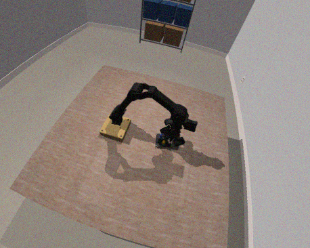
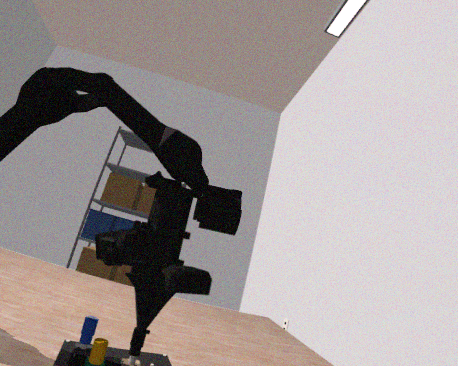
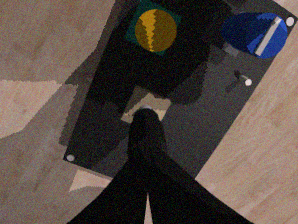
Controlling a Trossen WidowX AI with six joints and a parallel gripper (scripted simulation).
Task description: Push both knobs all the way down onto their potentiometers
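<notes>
My gripper tip is 2 cm above the black knob. Also, from my gripper tip: blue knob 7 cm behind, 1 cm to the left, 2 cm below.
</notes>
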